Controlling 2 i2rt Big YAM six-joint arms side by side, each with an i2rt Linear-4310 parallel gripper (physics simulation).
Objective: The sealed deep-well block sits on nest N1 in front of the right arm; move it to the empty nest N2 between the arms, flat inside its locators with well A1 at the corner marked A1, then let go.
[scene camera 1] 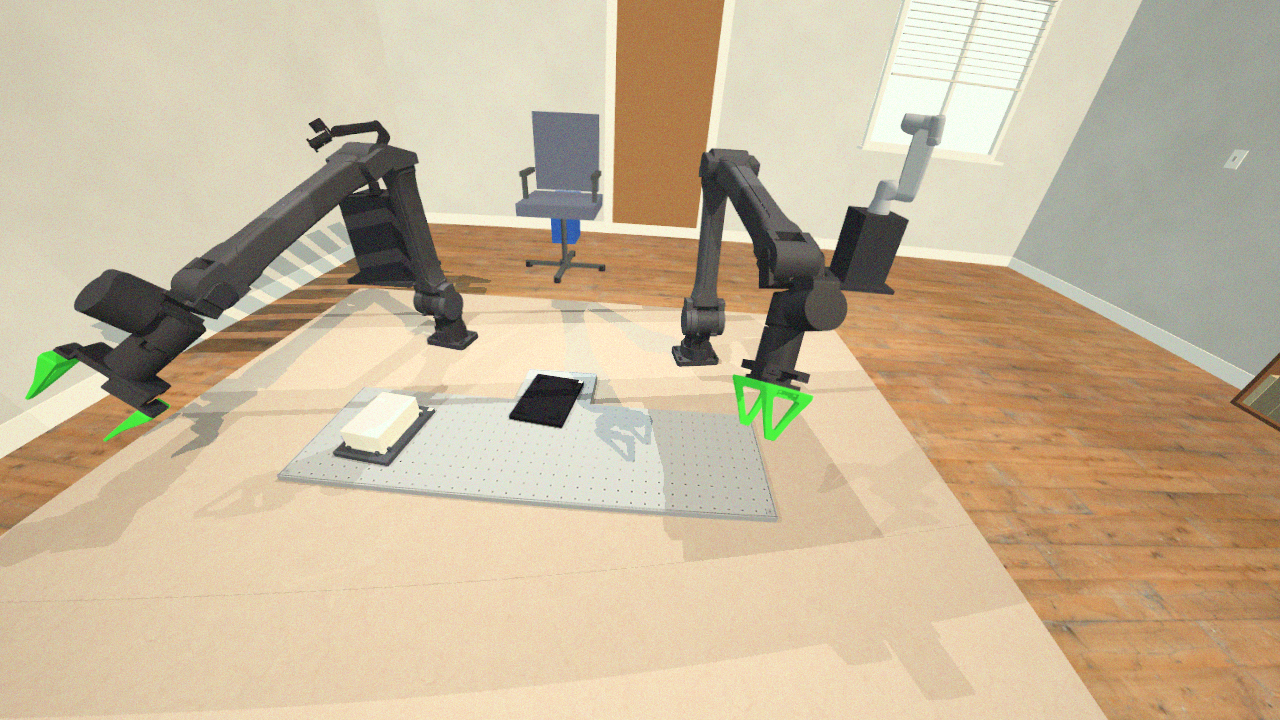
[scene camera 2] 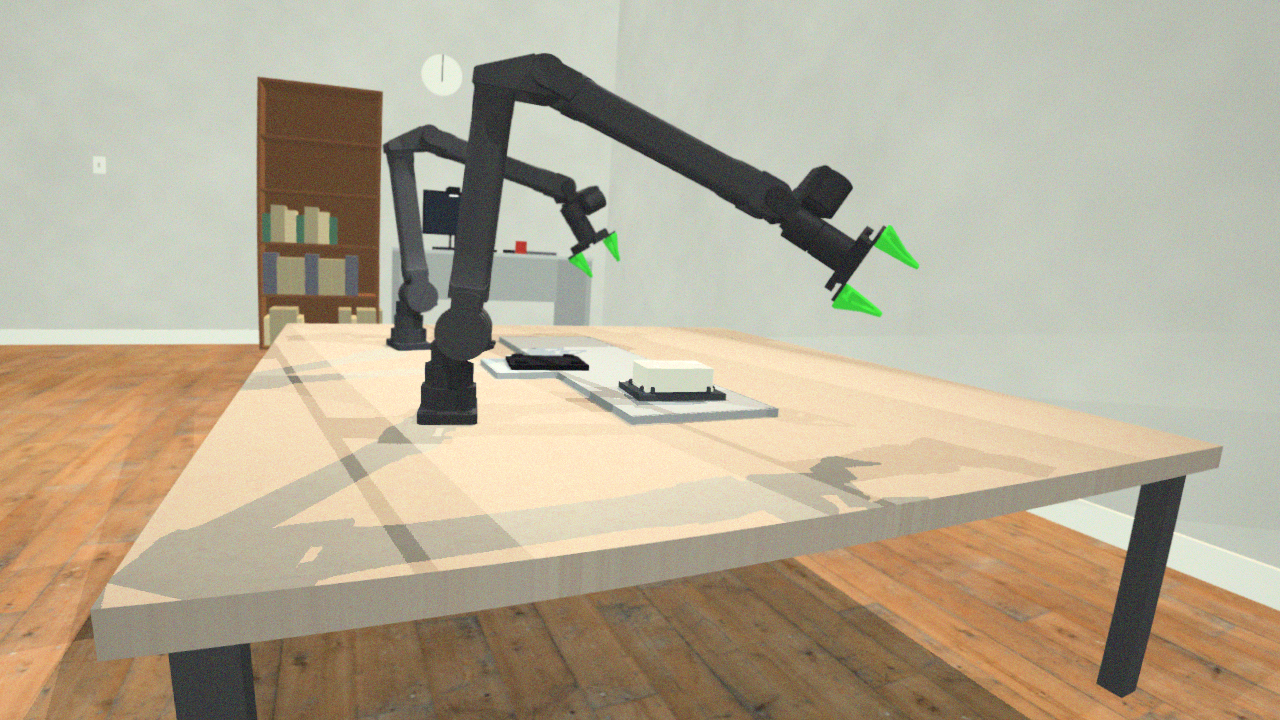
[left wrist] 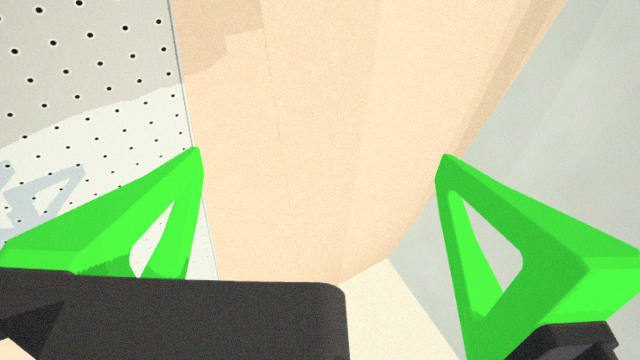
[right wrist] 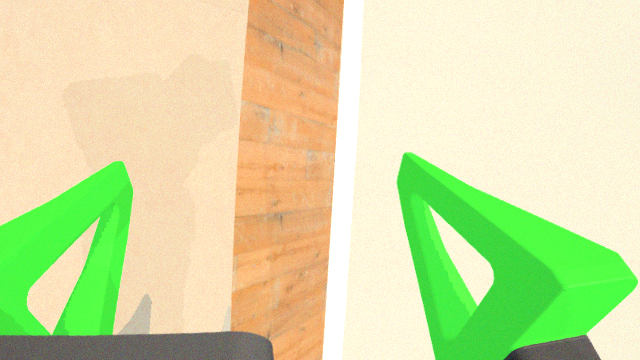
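Observation:
The cream-white deep-well block [scene camera 1: 379,421] [scene camera 2: 672,376] sits flat on the dark nest N1 [scene camera 1: 362,454] [scene camera 2: 631,391], at the left of the perforated plate in scene camera 1. The black nest N2 [scene camera 1: 546,400] [scene camera 2: 546,361] is empty, near the middle of the plate's back edge. Its A1 mark is too small to read. My right gripper [scene camera 1: 67,419] [scene camera 2: 900,291] [right wrist: 266,170] is open and empty, high in the air and well away from the block. My left gripper [scene camera 1: 759,429] [scene camera 2: 605,268] [left wrist: 322,162] is open and empty above the plate's right end in scene camera 1.
The perforated plate [scene camera 1: 501,479] [scene camera 2: 626,413] [left wrist: 65,125] lies on the pale table [scene camera 1: 447,608] [scene camera 2: 626,501] and carries N1. N2 lies on a small light plate [scene camera 1: 588,386] at its back edge. The two arm bases [scene camera 1: 452,338] [scene camera 1: 694,353] stand behind the plate in scene camera 1.

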